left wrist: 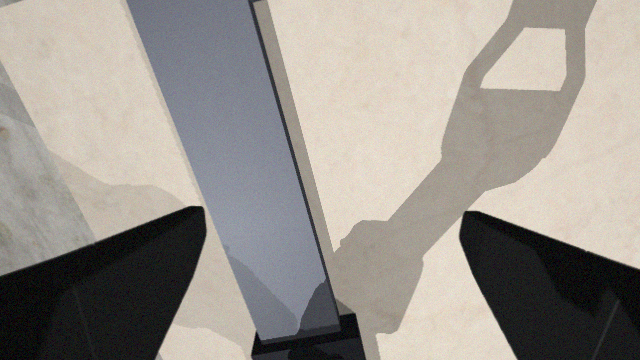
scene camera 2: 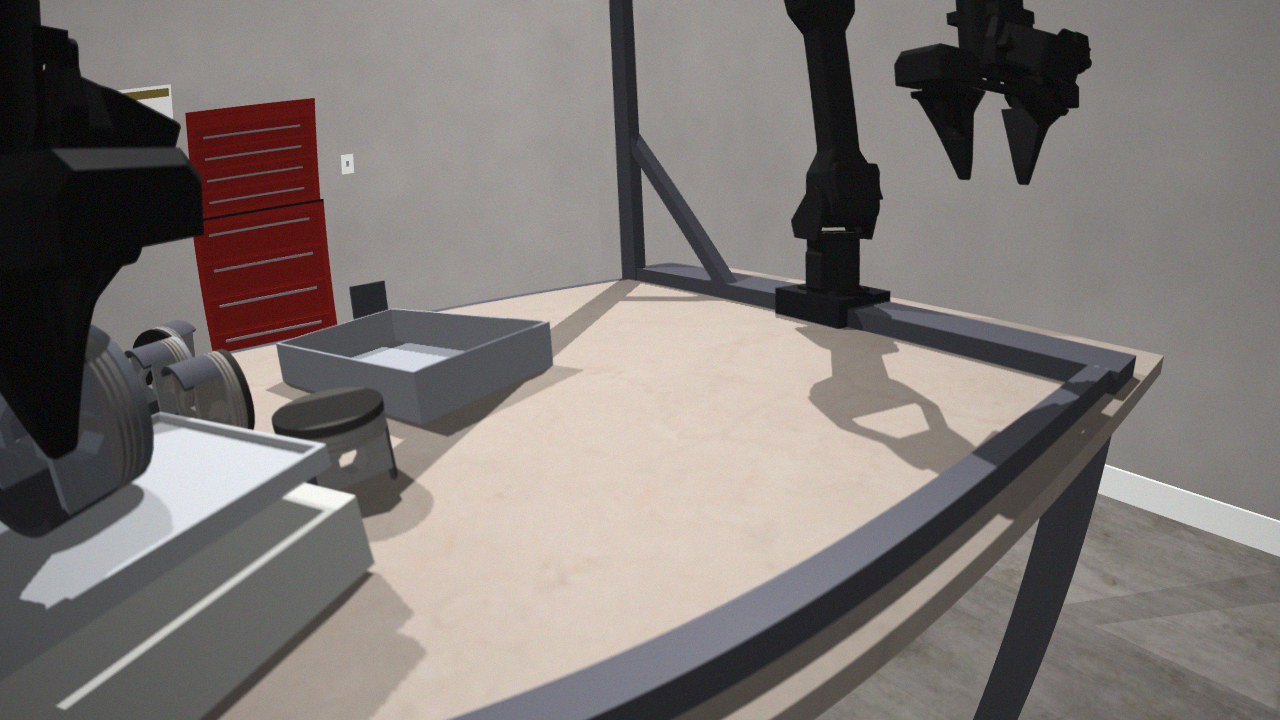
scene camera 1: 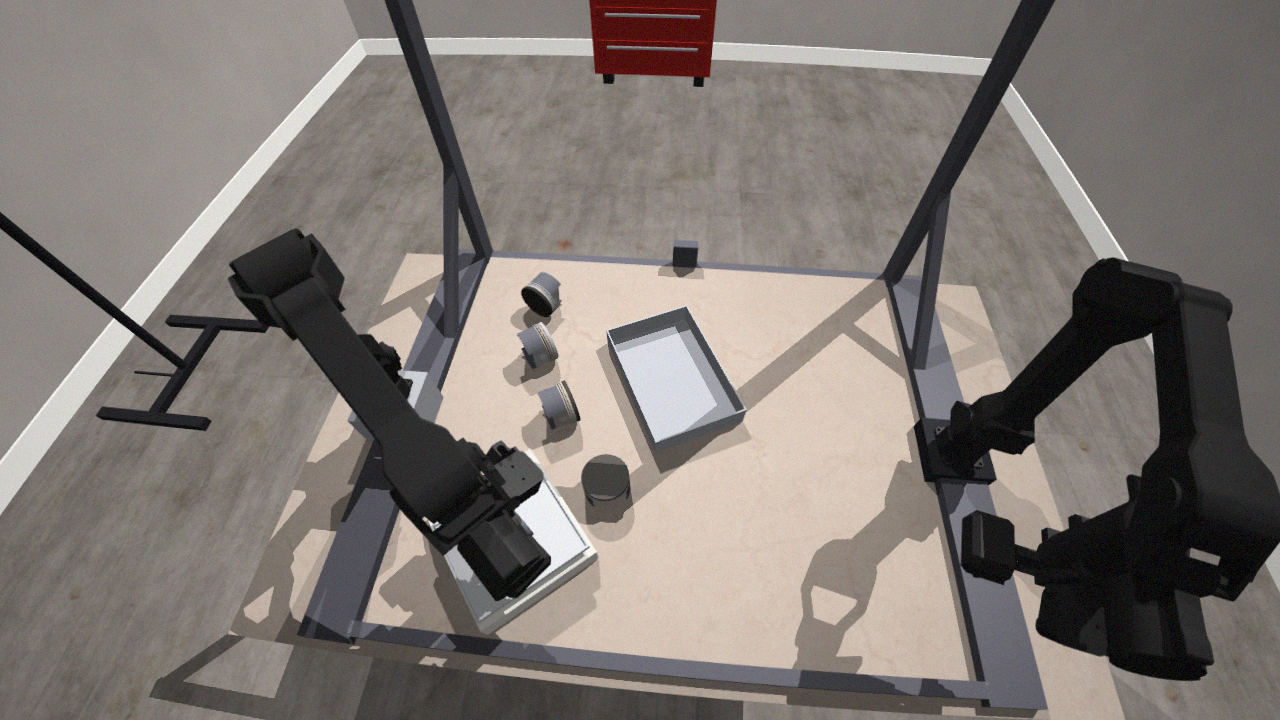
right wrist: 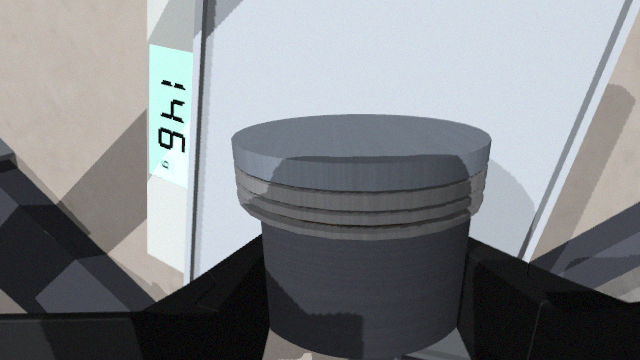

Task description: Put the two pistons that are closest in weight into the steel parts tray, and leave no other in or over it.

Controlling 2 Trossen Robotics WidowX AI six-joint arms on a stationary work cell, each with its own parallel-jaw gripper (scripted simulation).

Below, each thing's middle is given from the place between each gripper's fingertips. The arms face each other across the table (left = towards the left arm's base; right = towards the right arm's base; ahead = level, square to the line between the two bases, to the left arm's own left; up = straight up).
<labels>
The scale pan (scene camera 2: 205,479) is 10 mm behind my right hand, 10 mm to the left of it and 80 mm below it. The rest, counted from my right hand: scale (scene camera 2: 189,638): 20 mm behind, 90 mm below; then steel parts tray (scene camera 2: 507,350): 320 mm behind, 220 mm to the left, 120 mm below.
My left hand is 350 mm past the steel parts tray, 400 mm to the left of it and 190 mm above it. The rest, counted from my left hand: scale pan 40 mm behind, 610 mm to the right, 150 mm below; scale 50 mm behind, 620 mm to the right, 160 mm below.
</labels>
